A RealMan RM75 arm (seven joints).
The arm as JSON. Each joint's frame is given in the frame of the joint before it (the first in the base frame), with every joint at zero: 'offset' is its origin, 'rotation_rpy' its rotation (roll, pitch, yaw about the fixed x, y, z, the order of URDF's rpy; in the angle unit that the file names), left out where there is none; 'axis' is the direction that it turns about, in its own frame. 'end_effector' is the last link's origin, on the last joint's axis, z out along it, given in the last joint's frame.
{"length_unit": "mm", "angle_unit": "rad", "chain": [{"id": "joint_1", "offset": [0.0, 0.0, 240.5], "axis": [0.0, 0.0, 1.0]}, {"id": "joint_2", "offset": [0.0, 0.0, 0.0], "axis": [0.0, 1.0, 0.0]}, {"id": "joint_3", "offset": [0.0, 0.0, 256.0], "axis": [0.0, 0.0, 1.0]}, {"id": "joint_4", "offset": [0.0, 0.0, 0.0], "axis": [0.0, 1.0, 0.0]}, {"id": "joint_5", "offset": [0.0, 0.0, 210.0], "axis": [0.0, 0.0, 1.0]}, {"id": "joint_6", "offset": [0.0, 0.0, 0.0], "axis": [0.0, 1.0, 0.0]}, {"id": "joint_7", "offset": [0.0, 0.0, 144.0], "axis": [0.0, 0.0, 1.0]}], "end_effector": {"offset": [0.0, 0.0, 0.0]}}
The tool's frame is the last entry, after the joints.
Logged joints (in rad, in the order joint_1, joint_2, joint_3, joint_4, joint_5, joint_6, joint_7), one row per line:
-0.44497 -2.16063 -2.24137 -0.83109 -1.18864 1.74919 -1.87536
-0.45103 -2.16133 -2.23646 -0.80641 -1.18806 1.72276 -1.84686
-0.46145 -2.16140 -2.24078 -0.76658 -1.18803 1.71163 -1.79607
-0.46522 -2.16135 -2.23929 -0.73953 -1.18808 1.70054 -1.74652
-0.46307 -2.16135 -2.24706 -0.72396 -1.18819 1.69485 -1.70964
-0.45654 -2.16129 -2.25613 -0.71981 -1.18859 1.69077 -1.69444
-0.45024 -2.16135 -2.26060 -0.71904 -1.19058 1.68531 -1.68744
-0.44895 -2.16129 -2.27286 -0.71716 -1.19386 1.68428 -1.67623
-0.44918 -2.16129 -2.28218 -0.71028 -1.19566 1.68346 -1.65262
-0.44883 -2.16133 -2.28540 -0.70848 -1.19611 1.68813 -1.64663
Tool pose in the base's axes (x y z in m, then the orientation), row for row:
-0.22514 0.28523 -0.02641 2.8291 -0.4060 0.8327
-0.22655 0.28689 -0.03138 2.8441 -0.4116 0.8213
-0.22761 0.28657 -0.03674 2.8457 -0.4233 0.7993
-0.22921 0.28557 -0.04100 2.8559 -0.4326 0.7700
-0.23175 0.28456 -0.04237 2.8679 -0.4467 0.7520
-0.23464 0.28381 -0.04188 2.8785 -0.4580 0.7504
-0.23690 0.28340 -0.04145 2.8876 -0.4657 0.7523
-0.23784 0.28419 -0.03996 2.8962 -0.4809 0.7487
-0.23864 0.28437 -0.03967 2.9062 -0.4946 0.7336
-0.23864 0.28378 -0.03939 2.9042 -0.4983 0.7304
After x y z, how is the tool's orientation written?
As angles about the fixed x, y, z axes (roll, pitch, yaw), in radians.
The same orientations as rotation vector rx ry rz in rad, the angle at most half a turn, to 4 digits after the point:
2.7188 1.0983 0.7384
2.7360 1.0908 0.7396
2.7463 1.0577 0.7528
2.7651 1.0200 0.7590
2.7818 0.9989 0.7735
2.7921 1.0014 0.7867
2.7997 1.0089 0.7956
2.8089 1.0067 0.8151
2.8219 0.9886 0.8311
2.8212 0.9817 0.8367

